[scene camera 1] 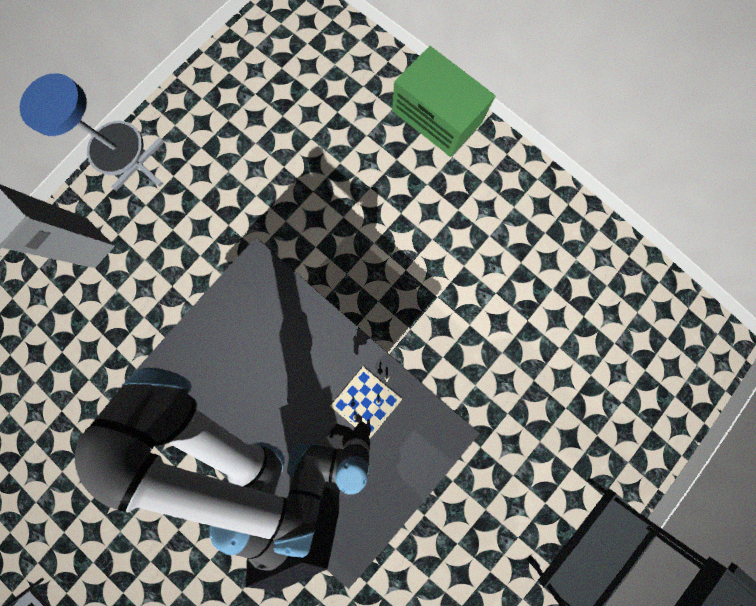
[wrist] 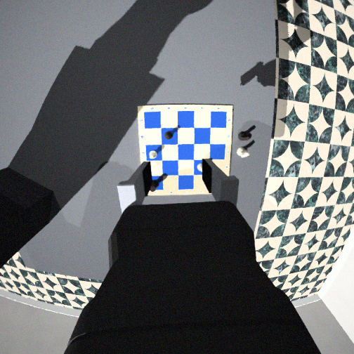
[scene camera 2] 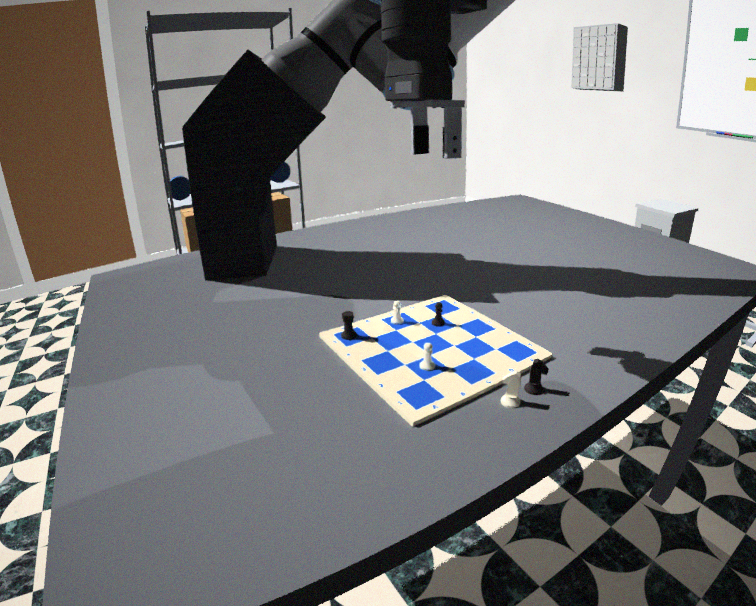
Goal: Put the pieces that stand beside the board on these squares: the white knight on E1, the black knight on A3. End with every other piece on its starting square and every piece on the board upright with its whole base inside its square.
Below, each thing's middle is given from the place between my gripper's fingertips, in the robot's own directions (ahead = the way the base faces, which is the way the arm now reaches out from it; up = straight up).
Scene:
Now: the board (scene camera 2: 472, 353) 30 mm ahead of my hand, 20 mm to the right of it and 230 mm below it.

